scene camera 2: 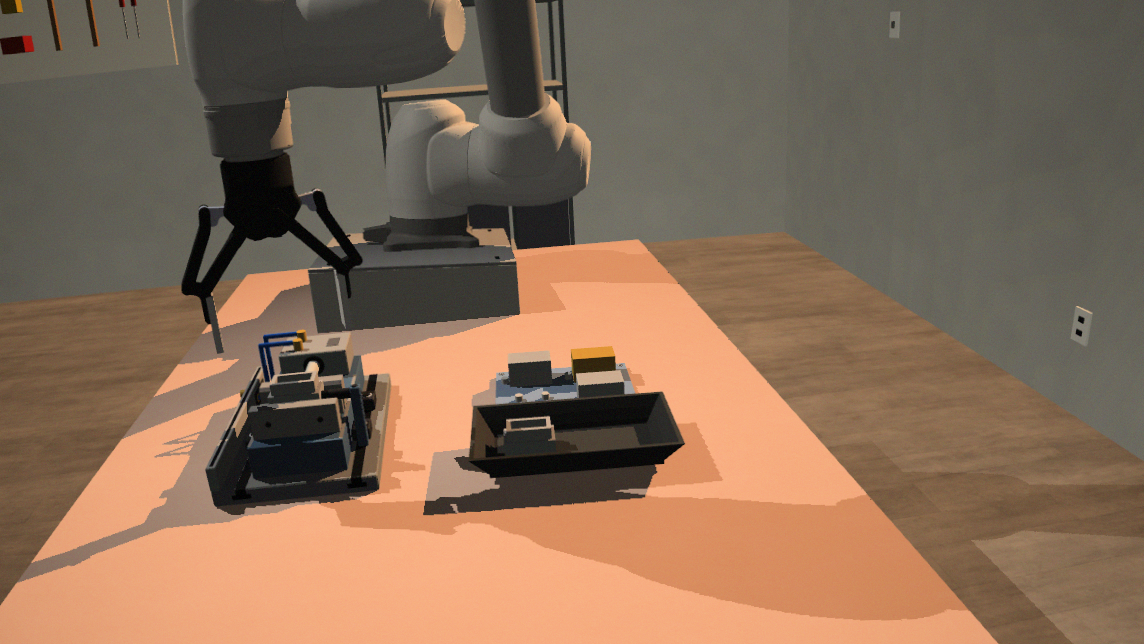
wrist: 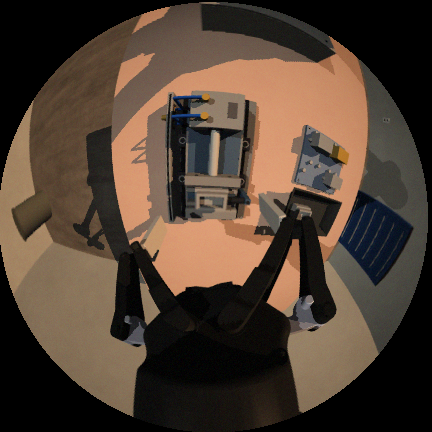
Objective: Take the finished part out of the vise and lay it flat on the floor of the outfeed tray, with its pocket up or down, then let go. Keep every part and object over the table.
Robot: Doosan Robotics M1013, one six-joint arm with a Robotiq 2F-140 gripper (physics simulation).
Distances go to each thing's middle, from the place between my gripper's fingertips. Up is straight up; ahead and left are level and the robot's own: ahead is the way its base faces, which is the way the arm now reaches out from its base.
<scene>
I see the orange block (scene camera 2: 597, 359) 130 mm behind my hand, 390 mm to the left of it and 140 mm below it.
</scene>
